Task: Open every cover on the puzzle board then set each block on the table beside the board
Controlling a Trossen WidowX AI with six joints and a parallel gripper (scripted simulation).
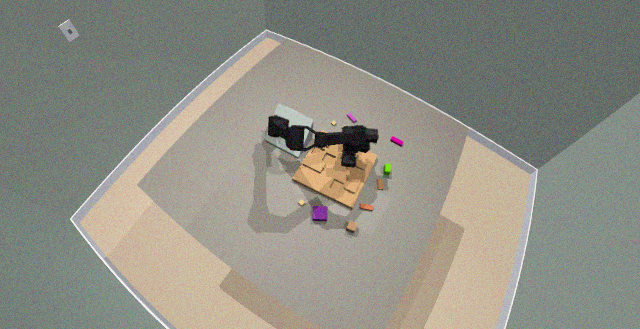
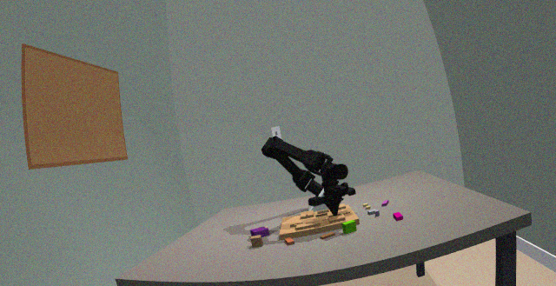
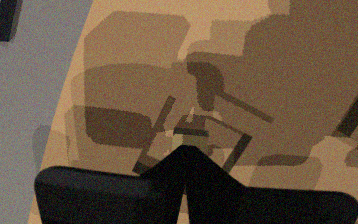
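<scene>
Now: the tan puzzle board 5 cm to the right of my gripper tip and 3 cm behind it. From my gripper tip the other things lie so: grey block (16 cm to the left, 8 cm ahead, 1 cm below); then green block (20 cm ahead, 2 cm to the left); then brown piece (19 cm ahead, 6 cm to the right, 2 cm below).
</scene>
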